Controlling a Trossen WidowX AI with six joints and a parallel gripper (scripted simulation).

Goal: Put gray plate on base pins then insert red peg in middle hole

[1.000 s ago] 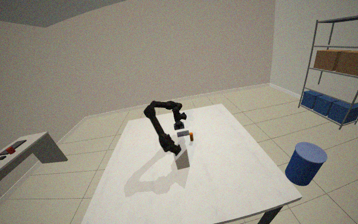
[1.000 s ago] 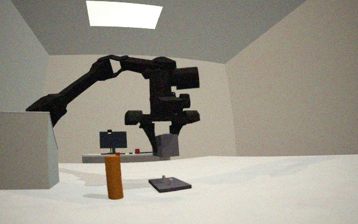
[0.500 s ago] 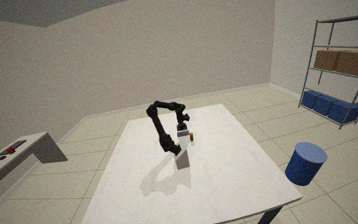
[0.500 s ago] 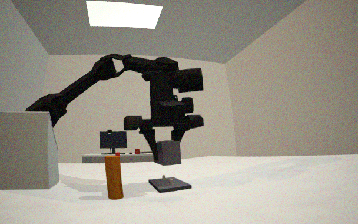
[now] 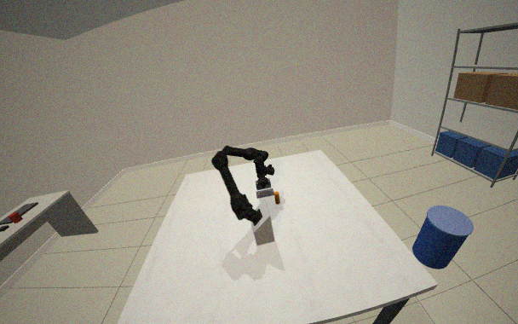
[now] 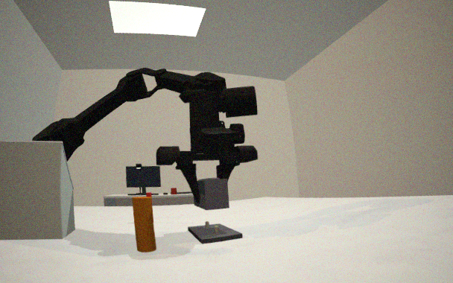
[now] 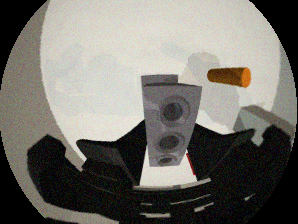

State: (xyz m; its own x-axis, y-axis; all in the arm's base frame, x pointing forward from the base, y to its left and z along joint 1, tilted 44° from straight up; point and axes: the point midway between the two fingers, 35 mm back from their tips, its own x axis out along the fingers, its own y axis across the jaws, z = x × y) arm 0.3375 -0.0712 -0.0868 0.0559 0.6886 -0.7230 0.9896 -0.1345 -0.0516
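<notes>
My gripper tip is now 8 cm past the red peg, 20 cm to the right of it and 2 cm above it. From my gripper tip the other things lie so: gray plate: 3 cm above; orange cylinder: 13 cm behind, 5 cm to the right, 2 cm below.
</notes>
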